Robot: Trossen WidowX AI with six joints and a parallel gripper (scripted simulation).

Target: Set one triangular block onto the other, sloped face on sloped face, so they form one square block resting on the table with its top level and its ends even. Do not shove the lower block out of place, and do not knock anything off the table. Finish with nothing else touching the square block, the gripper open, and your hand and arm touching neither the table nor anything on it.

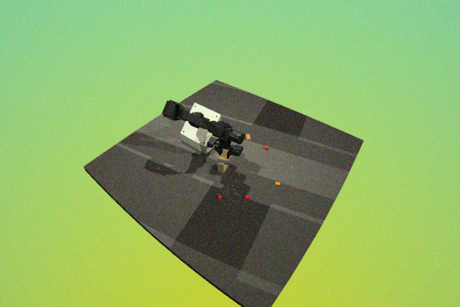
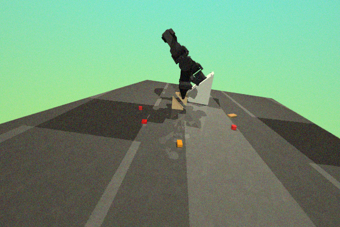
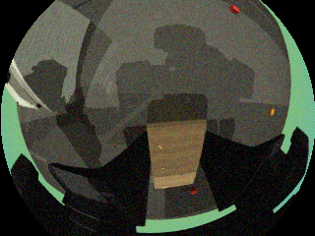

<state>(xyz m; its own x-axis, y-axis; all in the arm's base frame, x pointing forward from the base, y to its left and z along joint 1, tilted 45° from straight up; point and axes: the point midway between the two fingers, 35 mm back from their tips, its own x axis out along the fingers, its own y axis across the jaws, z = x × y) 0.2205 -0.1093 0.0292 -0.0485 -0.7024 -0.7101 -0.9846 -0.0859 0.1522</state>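
Right now my gripper tip is 10 mm to the right of the tan square block and 10 mm below it. From my gripper tip the other things lie so: orange cube 310 mm ahead, 40 mm to the left, 60 mm below; small tan piece 20 mm behind, 280 mm to the left, 60 mm below.
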